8 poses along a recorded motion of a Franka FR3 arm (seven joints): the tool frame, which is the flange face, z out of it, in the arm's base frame.
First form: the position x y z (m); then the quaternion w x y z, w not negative.
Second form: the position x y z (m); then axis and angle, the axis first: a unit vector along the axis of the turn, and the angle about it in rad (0 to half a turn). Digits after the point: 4 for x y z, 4 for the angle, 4 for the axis.
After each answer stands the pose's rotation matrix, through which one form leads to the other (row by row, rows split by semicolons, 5 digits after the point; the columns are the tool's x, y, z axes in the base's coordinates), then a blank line. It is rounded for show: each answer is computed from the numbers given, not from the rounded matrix.
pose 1, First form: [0.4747 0.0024 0.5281 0.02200 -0.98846 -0.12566 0.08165]
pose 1, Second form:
[0.4747 0.0024 0.5281 -0.9887 -0.1257 0.0817 3.0976]
0.95509 0.24483 -0.16695; 0.25201 -0.96745 0.02297; -0.15589 -0.06401 -0.98570

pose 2, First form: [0.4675 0.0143 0.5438 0.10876 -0.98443 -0.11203 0.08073]
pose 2, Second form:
[0.4675 0.0143 0.5438 -0.9903 -0.1127 0.0812 2.9236]
0.96186 0.20301 -0.18331; 0.23813 -0.95124 0.19605; -0.13458 -0.23222 -0.96331

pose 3, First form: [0.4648 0.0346 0.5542 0.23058 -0.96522 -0.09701 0.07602]
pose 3, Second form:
[0.4648 0.0346 0.5542 -0.9919 -0.0997 0.0781 2.6762]
0.96962 0.15221 -0.19149; 0.22233 -0.87484 0.43037; -0.10201 -0.45987 -0.88211

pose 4, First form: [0.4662 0.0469 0.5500 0.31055 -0.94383 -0.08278 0.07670]
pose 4, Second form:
[0.4662 0.0469 0.5500 -0.9929 -0.0871 0.0807 2.5100]
0.97453 0.10862 -0.19620; 0.20390 -0.79341 0.57352; -0.09337 -0.59892 -0.79535

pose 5, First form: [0.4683 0.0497 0.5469 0.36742 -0.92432 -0.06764 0.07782]
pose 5, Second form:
[0.4683 0.0497 0.5469 -0.9938 -0.0727 0.0837 2.3891]
0.97874 0.06786 -0.19357; 0.18223 -0.72085 0.66870; -0.09416 -0.68976 -0.71789

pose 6, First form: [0.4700 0.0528 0.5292 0.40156 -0.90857 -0.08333 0.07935]
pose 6, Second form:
[0.4700 0.0528 0.5292 -0.9921 -0.0910 0.0866 2.3151]
0.97352 0.08770 -0.21112; 0.21515 -0.66361 0.71647; -0.07727 -0.74292 -0.66490

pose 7, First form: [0.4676 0.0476 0.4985 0.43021 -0.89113 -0.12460 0.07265]
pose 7, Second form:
[0.4676 0.0476 0.4985 -0.9872 -0.1380 0.0805 2.2521]
0.95839 0.15956 -0.23669; 0.28458 -0.59879 0.74864; -0.02227 -0.78485 -0.61928

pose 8, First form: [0.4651 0.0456 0.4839 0.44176 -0.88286 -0.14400 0.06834]
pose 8, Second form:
[0.4651 0.0456 0.4839 -0.9841 -0.1605 0.0762 2.2265]
0.94919 0.19388 -0.24790; 0.31464 -0.56822 0.76034; 0.00656 -0.79971 -0.60036

